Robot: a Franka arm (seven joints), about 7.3 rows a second.
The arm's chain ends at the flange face. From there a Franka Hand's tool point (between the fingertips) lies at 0.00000 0.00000 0.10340 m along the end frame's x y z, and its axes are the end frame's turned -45 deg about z.
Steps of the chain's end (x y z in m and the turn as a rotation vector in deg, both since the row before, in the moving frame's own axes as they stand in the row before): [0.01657, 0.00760, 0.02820, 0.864, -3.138, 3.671]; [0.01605, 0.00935, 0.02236, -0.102, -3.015, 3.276]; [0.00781, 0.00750, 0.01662, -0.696, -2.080, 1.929]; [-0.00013, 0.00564, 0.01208, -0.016, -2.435, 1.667]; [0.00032, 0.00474, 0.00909, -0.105, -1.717, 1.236]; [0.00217, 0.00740, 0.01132, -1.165, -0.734, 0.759]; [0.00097, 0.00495, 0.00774, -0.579, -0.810, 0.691]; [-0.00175, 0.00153, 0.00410, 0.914, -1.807, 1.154]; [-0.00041, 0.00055, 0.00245, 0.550, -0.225, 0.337]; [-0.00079, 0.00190, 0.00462, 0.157, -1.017, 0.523]
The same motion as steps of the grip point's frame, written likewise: [0.00361, 0.01190, 0.02803, 2.830, -1.608, 3.671]; [0.00087, 0.01413, 0.02222, 2.060, -2.204, 3.276]; [-0.00329, 0.00900, 0.01654, 0.979, -1.963, 1.929]; [-0.00716, 0.00077, 0.01199, 1.710, -1.733, 1.667]; [-0.00543, 0.00150, 0.00904, 1.140, -1.288, 1.236]; [-0.00612, 0.00730, 0.01129, -0.305, -1.343, 0.759]; [-0.00458, 0.00388, 0.00772, 0.163, -0.982, 0.691]; [-0.00342, -0.00364, 0.00404, 1.924, -0.631, 1.154]; [-0.00026, -0.00089, 0.00244, 0.548, 0.230, 0.337]; [-0.00299, -0.00072, 0.00460, 0.830, -0.608, 0.523]
